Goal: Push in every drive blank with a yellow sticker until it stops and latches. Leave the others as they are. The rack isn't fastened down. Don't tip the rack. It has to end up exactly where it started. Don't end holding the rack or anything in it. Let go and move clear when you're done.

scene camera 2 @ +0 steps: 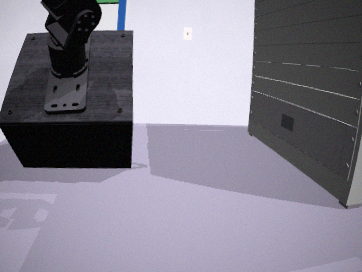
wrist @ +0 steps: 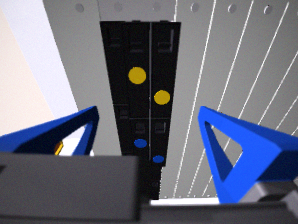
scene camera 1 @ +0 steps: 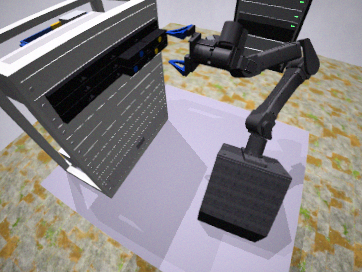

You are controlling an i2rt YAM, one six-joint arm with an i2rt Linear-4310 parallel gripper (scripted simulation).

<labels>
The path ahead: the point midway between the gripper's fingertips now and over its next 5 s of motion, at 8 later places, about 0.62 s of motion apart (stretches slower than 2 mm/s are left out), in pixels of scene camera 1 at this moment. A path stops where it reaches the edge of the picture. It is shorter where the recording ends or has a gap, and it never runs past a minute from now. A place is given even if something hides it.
My gripper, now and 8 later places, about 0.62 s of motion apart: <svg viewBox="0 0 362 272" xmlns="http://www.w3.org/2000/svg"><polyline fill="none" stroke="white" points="168,47 169,49 177,50 162,50 162,47 159,49 156,48 154,47 153,46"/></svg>
</labels>
